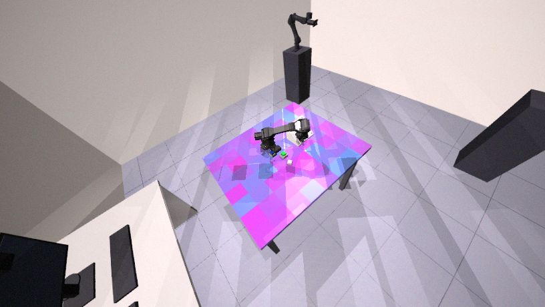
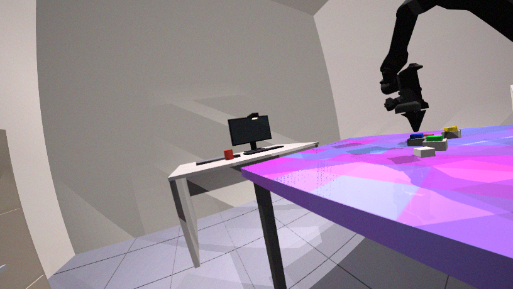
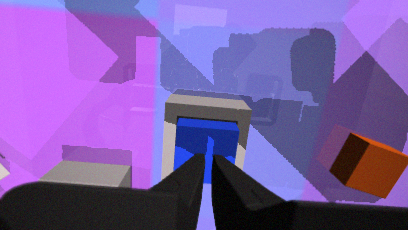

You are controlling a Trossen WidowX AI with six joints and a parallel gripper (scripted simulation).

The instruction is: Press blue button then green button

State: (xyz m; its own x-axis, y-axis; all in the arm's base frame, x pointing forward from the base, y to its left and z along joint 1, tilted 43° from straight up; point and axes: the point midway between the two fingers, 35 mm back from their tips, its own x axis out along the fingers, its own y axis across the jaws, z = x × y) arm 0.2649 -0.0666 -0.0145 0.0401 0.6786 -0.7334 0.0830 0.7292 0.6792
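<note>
My gripper tip is 1 cm above the blue button. The rest, counted from my gripper tip: orange block (11 cm to the right, 4 cm below, 2 cm behind); then yellow button (13 cm to the right, 9 cm behind, 1 cm below); then green button (8 cm to the left, 5 cm behind, 1 cm below).
</note>
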